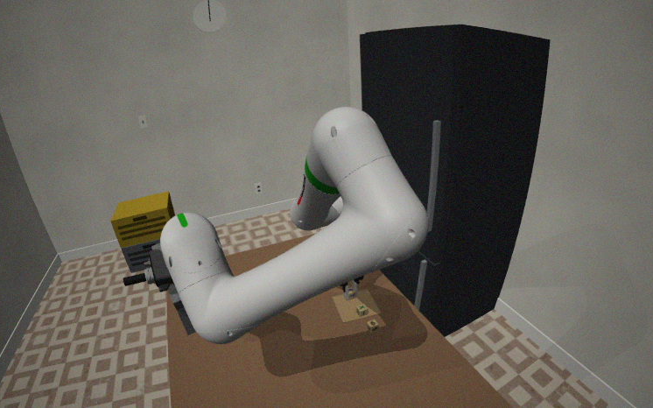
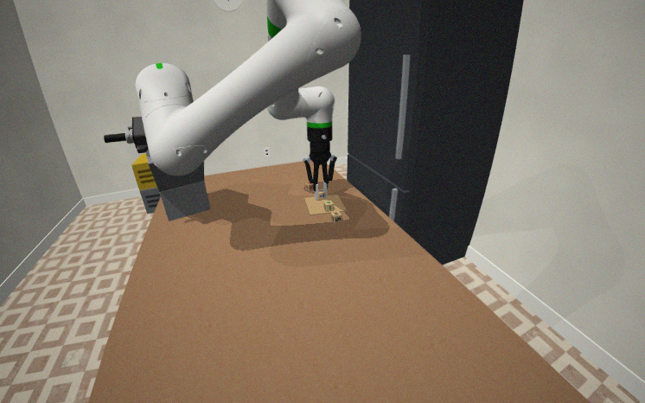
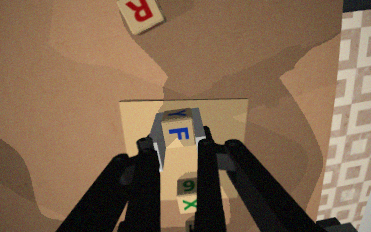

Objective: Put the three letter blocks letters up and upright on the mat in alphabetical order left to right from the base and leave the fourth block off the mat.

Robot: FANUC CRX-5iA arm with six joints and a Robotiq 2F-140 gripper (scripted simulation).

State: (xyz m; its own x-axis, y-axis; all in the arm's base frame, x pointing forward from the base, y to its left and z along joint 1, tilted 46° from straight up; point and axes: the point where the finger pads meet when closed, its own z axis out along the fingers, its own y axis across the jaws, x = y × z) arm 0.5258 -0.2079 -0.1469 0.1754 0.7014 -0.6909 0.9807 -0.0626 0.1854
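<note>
The F block lies 2 cm below my hand. The rest, counted from my hand: R block 11 cm to the left, 3 cm below; tan mat 1 cm behind, 5 cm to the right, 4 cm below; X block 2 cm behind, 9 cm to the right, 2 cm below.
</note>
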